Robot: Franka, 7 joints.
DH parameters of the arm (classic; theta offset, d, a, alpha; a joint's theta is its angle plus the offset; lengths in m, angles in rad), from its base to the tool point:
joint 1: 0 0.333 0 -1.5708
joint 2: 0 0 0 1.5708
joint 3: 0 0.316 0.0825 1.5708
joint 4: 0 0 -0.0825 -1.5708
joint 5: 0 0.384 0 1.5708
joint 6: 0 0 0.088 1.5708
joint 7: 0 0.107 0 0
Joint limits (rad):
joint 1: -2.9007..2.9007
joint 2: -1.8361..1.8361
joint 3: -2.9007..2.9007
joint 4: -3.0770..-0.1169
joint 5: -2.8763..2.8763
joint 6: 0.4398..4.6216
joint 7: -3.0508..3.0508
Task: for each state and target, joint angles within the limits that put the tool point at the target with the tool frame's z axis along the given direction. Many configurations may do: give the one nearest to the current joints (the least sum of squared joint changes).
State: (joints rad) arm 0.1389 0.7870 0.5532 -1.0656 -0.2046 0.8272 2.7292
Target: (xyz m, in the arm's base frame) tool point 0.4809 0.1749 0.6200 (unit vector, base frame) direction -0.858 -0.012 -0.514
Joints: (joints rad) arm -0.1393 0.3624 0.5167 -1.1198 0.4005 0.5024 2.7292
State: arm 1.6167 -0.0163 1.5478 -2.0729 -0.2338 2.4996 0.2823
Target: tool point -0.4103 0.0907 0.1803 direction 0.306 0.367 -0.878
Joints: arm 1.0283 -0.4766 2.0147 -2.5652 0.0264 2.4921 0.2823
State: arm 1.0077 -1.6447 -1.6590 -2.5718 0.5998 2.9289 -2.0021
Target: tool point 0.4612 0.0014 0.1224 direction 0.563 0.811 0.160
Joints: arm 1.4723 -1.8113 -1.9424 -2.4612 0.5952 2.9116 -2.0021
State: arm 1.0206 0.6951 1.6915 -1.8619 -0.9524 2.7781 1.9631
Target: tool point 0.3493 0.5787 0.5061 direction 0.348 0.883 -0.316
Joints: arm 0.0571 0.6989 1.1274 -1.5770 -1.7943 3.0502 1.9631
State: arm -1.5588 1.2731 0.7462 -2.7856 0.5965 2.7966 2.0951
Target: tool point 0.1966 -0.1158 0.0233 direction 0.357 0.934 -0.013
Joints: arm -1.8656 1.0063 0.6080 -2.6616 0.4501 2.1823 2.0951
